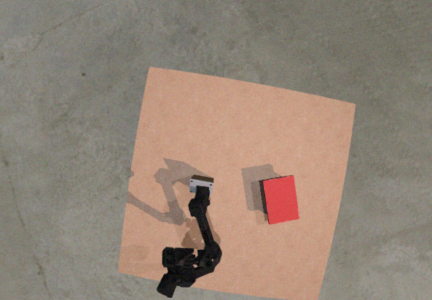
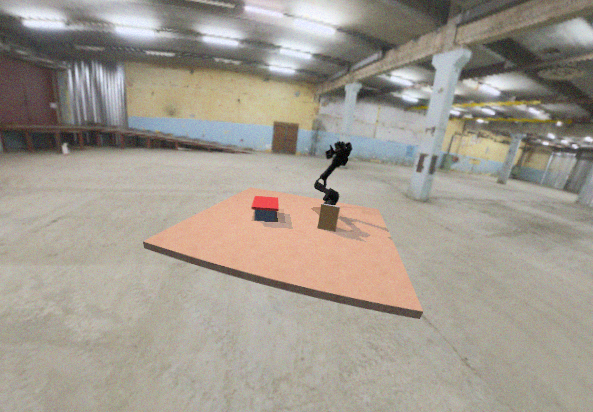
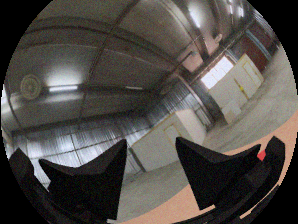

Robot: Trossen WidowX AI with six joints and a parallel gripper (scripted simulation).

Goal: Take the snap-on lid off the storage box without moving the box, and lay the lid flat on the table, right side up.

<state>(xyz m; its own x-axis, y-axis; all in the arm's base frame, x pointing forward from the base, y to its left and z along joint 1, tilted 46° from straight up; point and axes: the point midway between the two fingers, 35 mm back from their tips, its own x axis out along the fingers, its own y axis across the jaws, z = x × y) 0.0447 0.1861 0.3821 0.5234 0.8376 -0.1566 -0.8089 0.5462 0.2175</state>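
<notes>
My gripper tip is 450 mm above the red lid, 400 mm short of it and 100 mm to the right of it. The rest, counted from my gripper tip: blue storage box: 490 mm below, 400 mm ahead, 100 mm to the left.
</notes>
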